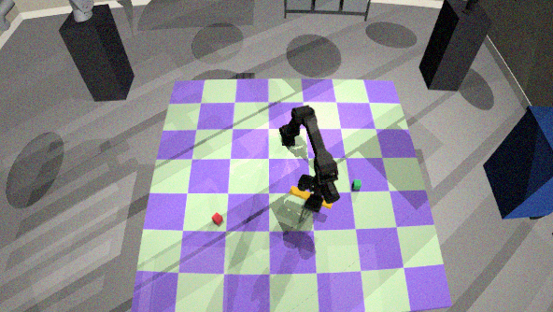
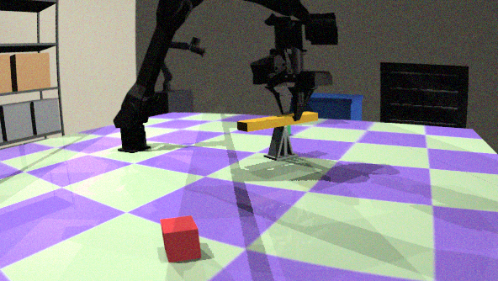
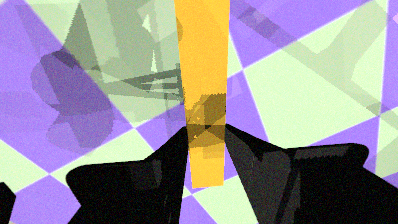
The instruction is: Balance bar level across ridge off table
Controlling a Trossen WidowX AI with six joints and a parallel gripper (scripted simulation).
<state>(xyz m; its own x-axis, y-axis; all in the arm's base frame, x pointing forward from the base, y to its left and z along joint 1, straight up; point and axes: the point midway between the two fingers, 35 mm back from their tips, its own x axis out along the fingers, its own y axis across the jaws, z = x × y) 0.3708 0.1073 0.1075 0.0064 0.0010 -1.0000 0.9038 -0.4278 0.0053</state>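
Now: the yellow bar 10 mm behind my gripper tip and 30 mm to the right of it. The rest, counted from my gripper tip: green cube (100 mm behind, 200 mm to the left, 60 mm below); then grey triangular ridge (10 mm behind, 30 mm to the right, 10 mm below); then red cube (60 mm ahead, 420 mm to the right, 60 mm below).
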